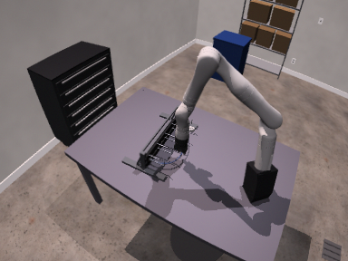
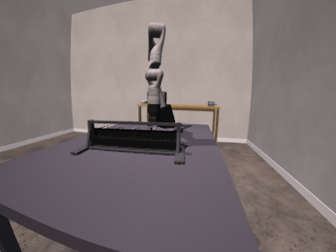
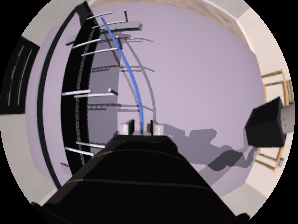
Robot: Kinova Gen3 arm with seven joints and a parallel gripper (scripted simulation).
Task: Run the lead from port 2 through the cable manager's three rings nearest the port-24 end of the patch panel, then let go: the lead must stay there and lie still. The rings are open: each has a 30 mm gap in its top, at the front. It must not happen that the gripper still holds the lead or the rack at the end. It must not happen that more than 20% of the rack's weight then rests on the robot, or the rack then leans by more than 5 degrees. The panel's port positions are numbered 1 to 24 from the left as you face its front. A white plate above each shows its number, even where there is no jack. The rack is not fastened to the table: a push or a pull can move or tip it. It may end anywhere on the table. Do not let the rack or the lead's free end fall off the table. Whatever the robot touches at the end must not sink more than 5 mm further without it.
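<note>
The black rack lies 16 cm ahead of my hand, 6 cm to the right of it and 1 cm above it.
</note>
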